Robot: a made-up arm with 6 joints.
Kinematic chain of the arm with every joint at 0, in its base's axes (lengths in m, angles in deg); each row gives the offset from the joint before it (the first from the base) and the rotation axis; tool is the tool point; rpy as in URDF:
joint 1: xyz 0 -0.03 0.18 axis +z
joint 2: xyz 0 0.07 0 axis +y
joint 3: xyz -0.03 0 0.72 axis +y
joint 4: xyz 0 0.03 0.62 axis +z
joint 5: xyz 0.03 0 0.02 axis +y
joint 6: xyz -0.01 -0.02 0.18 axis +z
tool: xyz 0 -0.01 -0.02 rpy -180 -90 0
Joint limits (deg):
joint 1: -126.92..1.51
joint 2: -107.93..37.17
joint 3: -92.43..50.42
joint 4: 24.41..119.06
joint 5: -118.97..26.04
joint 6: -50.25..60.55
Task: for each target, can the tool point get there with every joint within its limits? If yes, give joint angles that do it. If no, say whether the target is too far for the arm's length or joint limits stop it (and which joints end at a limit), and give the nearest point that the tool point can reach.
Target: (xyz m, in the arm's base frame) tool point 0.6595 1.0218 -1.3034
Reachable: no: too far | nearest point 0.5386 0.8290 -0.8009 | short by 0.552 m
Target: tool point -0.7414 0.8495 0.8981
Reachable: yes | joints -51.30 -57.18 -2.25 92.40 -89.20 13.98
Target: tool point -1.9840 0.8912 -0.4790
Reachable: no: too far | nearest point -1.3274 0.5863 -0.2609 | short by 0.756 m
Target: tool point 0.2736 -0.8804 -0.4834
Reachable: no: joint limits stop it (at a limit: joint 1, joint 2, joint 3) | nearest point -0.3740 -0.0463 -0.6509 | short by 1.069 m
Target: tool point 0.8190 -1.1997 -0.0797
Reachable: no: joint limits stop it (at a limit: joint 2, joint 3, joint 4, joint 5, joint 6) | nearest point 0.6910 -1.0169 0.7044 | short by 0.815 m
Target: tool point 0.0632 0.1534 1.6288
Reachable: yes | joints -105.15 2.62 -16.79 62.01 -41.26 3.66
